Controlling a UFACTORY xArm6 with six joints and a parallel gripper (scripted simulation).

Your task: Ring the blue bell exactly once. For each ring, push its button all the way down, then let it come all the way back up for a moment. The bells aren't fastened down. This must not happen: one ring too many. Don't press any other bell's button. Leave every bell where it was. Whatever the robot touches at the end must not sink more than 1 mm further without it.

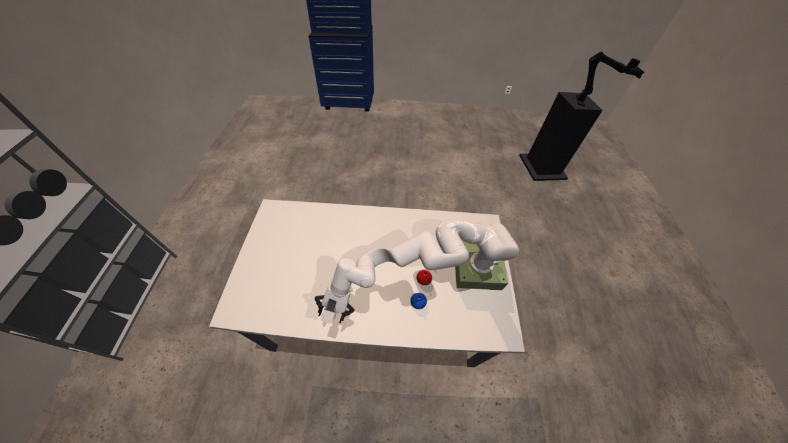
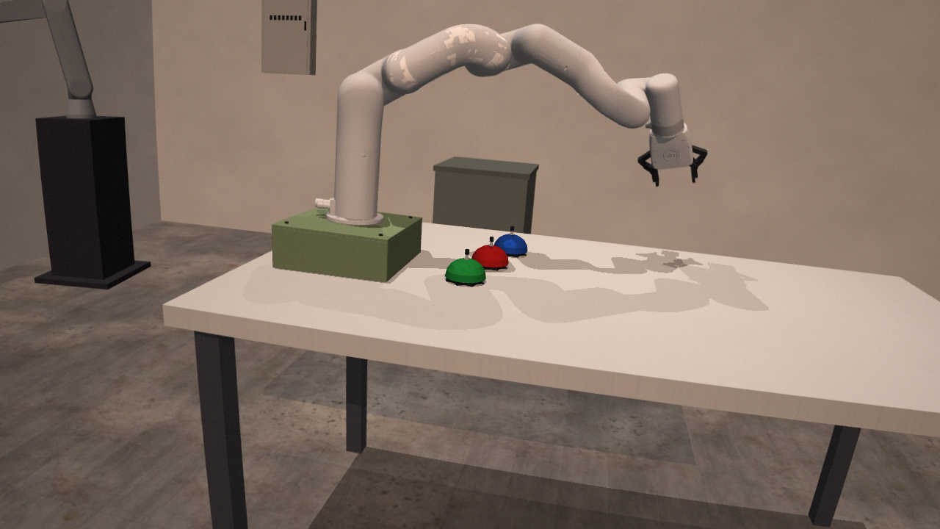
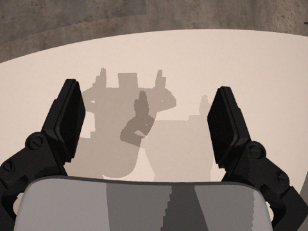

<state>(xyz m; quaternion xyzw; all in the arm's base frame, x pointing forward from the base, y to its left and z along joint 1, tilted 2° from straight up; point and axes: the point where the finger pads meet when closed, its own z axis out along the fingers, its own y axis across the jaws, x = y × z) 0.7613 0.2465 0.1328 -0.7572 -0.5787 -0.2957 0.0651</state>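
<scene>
The blue bell lies 410 mm behind my hand, 160 mm below it and 100 mm to the right of it. From my hand the other things lie so: red bell (460 mm behind, 230 mm to the right, 160 mm below); then green bell (510 mm behind, 350 mm to the right, 160 mm below).
</scene>
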